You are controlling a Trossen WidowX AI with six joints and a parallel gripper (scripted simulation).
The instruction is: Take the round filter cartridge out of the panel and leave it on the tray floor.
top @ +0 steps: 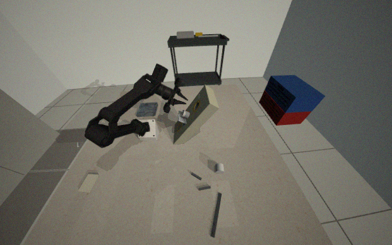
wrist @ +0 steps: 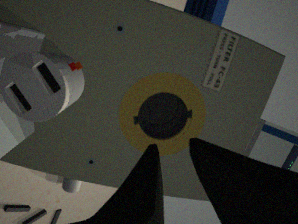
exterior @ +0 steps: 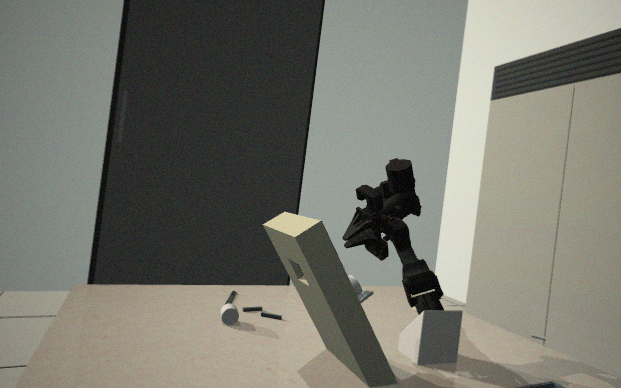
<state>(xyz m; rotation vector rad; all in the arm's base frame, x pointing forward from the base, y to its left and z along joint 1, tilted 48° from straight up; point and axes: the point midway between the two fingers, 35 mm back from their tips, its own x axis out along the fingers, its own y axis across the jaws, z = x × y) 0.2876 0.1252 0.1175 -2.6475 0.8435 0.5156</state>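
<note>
My gripper tip is now 10 cm above the grey round filter cartridge, 2 cm past it and 1 cm to the right of it. Also, from my gripper tip: shallow blue-grey bin (36 cm behind, 29 cm to the left, 26 cm below); then service panel (11 cm below, 2 cm ahead).
</note>
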